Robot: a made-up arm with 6 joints.
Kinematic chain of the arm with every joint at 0, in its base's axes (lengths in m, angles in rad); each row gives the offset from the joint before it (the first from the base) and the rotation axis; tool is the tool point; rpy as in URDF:
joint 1: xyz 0 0 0.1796 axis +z
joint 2: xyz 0 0 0 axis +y
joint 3: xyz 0.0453 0 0.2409 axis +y
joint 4: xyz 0.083 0 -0.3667 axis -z
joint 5: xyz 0 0 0 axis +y
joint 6: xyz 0.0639 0 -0.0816 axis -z
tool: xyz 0 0 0 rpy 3.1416 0 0
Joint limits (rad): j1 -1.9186..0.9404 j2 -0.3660..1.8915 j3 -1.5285..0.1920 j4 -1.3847..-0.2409 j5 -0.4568..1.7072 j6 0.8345..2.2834
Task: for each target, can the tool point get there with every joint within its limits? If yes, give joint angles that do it. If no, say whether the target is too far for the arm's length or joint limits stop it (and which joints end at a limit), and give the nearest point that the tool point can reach.
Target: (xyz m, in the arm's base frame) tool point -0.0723 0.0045 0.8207
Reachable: no: joint limits stop it (at a limit: joint 1, joint 2, joint 3, joint 4, joint 5) | nearest point -0.0783 -0.2814 0.7164 | short by 0.304 m
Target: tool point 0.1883 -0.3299 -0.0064
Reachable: yes | joints -0.9954 0.3436 -0.7654 -1.0377 0.9081 1.1720
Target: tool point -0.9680 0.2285 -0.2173
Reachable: no: too far | nearest point -0.2462 0.0581 -0.0468 | short by 0.761 m
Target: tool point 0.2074 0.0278 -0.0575
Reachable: yes | joints -0.0202 0.3107 -0.1665 -0.4225 -0.1872 1.9837
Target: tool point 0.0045 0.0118 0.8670
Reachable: no: joint limits stop it (at a limit: joint 1, joint 2, joint 3, joint 4, joint 5) | nearest point 0.1537 0.2484 0.7164 | short by 0.318 m
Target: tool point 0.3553 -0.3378 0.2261
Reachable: yes | joints -0.8826 0.1031 -0.9715 -0.9541 -0.1227 1.2666
